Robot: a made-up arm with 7 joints. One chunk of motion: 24 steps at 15 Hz.
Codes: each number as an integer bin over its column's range. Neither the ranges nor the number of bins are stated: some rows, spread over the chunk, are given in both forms.
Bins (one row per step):
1: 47 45 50 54 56 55 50
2: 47 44 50 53 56 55 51
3: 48 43 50 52 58 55 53
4: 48 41 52 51 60 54 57
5: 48 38 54 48 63 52 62
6: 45 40 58 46 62 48 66
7: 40 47 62 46 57 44 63
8: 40 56 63 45 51 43 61
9: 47 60 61 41 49 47 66
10: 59 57 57 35 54 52 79
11: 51 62 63 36 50 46 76
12: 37 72 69 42 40 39 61
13: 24 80 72 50 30 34 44
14: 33 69 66 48 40 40 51
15: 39 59 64 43 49 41 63
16: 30 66 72 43 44 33 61
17: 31 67 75 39 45 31 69
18: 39 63 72 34 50 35 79
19: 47 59 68 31 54 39 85
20: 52 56 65 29 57 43 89
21: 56 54 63 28 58 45 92
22: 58 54 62 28 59 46 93
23: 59 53 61 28 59 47 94
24: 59 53 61 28 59 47 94
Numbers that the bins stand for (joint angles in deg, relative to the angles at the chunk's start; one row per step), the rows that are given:
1: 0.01 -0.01 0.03 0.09 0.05 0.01 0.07
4: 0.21 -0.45 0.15 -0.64 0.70 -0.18 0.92
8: -1.33 1.22 0.82 -2.10 -0.76 -2.18 1.40
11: 0.78 1.89 0.82 -4.28 -0.92 -1.63 3.23
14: -2.68 2.67 1.00 -1.37 -2.54 -2.73 0.19
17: -3.06 2.44 1.55 -3.56 -1.73 -4.36 2.37
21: 1.75 1.00 0.82 -6.23 0.37 -1.81 5.17
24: 2.32 0.88 0.70 -6.23 0.53 -1.45 5.41
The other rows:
2: 0.01 -0.12 0.03 -0.15 0.05 0.01 0.19
3: 0.21 -0.23 0.03 -0.40 0.37 0.01 0.43
5: 0.21 -0.79 0.27 -1.37 1.18 -0.54 1.52
6: -0.37 -0.56 0.51 -1.86 1.02 -1.27 2.01
7: -1.33 0.22 0.76 -1.86 0.21 -2.00 1.65
9: 0.01 1.66 0.70 -3.07 -1.09 -1.45 2.01
10: 2.32 1.33 0.45 -4.53 -0.28 -0.54 3.59
12: -1.91 3.00 1.19 -2.83 -2.54 -2.91 1.40
13: -4.41 3.89 1.37 -0.88 -4.16 -3.82 -0.66
15: -1.53 1.55 0.88 -2.58 -1.09 -2.54 1.65
16: -3.26 2.33 1.37 -2.58 -1.90 -4.00 1.40
18: -1.53 2.00 1.37 -4.77 -0.92 -3.64 3.59
19: 0.01 1.55 1.13 -5.50 -0.28 -2.91 4.32
20: 0.98 1.22 0.94 -5.99 0.21 -2.18 4.80
22: 2.13 1.00 0.76 -6.23 0.53 -1.63 5.29
23: 2.32 0.88 0.70 -6.23 0.53 -1.45 5.41

